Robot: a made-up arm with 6 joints.
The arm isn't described. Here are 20 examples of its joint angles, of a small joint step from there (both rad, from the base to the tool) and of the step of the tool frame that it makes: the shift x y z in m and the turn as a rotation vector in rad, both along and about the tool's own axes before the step.
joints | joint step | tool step
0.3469 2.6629 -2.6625 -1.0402 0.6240 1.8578 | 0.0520 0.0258 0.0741 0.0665 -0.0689 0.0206 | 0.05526 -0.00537 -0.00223 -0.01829 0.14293 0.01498
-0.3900 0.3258 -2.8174 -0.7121 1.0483 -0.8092 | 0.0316 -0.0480 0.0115 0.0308 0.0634 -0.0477 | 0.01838 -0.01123 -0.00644 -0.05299 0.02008 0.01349
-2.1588 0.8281 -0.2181 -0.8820 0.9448 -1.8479 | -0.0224 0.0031 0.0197 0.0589 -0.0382 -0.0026 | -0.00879 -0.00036 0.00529 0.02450 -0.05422 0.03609
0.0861 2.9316 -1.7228 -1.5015 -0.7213 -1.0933 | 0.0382 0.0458 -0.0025 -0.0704 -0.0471 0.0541 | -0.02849 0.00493 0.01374 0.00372 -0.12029 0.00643
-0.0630 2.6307 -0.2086 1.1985 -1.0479 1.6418 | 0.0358 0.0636 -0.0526 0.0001 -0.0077 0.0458 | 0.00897 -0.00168 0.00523 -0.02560 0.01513 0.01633
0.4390 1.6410 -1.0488 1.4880 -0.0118 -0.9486 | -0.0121 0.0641 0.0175 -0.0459 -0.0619 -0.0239 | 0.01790 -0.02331 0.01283 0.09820 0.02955 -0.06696
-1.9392 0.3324 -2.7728 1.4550 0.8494 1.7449 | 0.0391 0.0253 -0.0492 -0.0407 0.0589 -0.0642 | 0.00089 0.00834 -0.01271 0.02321 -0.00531 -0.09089
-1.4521 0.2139 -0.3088 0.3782 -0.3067 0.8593 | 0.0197 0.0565 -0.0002 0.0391 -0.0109 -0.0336 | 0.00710 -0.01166 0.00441 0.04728 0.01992 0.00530
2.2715 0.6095 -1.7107 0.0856 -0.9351 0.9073 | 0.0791 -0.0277 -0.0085 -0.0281 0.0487 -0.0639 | -0.01196 0.00431 0.00626 0.02235 -0.00397 -0.01156
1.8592 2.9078 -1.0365 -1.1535 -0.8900 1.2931 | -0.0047 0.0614 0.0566 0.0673 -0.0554 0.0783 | 0.03176 -0.00896 -0.00195 -0.00676 0.00649 0.20669
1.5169 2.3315 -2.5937 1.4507 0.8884 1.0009 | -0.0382 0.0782 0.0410 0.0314 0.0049 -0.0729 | -0.05425 -0.02024 -0.00530 0.01907 -0.06102 0.03512
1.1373 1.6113 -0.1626 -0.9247 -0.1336 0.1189 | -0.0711 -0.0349 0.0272 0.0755 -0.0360 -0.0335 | 0.00536 -0.00586 -0.00406 0.03402 -0.03277 0.10750
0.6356 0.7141 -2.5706 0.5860 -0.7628 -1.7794 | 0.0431 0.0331 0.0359 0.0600 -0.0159 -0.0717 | 0.02936 0.02384 -0.00951 -0.05714 0.09612 -0.03535
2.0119 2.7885 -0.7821 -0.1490 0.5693 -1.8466 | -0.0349 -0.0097 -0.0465 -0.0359 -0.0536 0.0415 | 0.01237 -0.01848 -0.01099 0.10722 0.02810 0.03832
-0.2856 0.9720 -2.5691 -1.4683 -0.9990 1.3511 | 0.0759 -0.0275 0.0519 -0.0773 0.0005 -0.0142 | 0.00377 -0.00503 -0.01010 0.00623 0.01622 0.00488
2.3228 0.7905 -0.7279 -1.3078 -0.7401 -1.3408 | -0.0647 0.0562 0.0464 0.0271 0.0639 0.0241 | -0.01560 0.03924 -0.00531 -0.15991 -0.00464 0.09865
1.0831 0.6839 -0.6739 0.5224 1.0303 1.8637 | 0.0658 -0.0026 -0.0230 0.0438 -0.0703 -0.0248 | 0.02050 -0.00069 -0.00236 -0.03395 0.09246 -0.05588
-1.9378 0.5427 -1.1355 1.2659 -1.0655 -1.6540 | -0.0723 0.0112 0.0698 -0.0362 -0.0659 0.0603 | 0.01989 -0.00412 -0.00085 0.09642 -0.02224 -0.06067
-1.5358 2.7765 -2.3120 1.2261 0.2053 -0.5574 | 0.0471 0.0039 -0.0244 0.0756 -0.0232 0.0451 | 0.00813 0.02463 0.00318 -0.04383 -0.01140 0.09636
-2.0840 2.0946 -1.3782 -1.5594 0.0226 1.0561 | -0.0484 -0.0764 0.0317 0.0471 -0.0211 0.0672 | -0.00518 -0.02537 -0.01663 0.03607 -0.03214 0.14242
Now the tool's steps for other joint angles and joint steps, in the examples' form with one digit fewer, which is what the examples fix.
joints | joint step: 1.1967 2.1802 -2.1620 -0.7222 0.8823 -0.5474 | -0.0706 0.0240 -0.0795 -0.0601 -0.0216 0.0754
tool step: 0.0256 -0.0326 0.0075 0.1017 0.0407 0.1006
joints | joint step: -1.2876 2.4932 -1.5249 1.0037 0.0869 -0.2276 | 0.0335 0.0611 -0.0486 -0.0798 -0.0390 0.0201
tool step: 0.0108 0.0036 0.0132 0.0083 -0.0130 -0.0856
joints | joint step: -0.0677 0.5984 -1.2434 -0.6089 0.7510 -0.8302 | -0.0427 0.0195 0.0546 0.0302 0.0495 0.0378
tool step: 0.0078 0.0245 0.0153 -0.1021 0.0802 0.0298
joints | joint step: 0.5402 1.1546 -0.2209 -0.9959 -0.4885 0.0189 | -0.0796 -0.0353 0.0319 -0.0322 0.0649 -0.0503
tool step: 0.0207 -0.0058 -0.0096 0.0391 0.1081 -0.0393
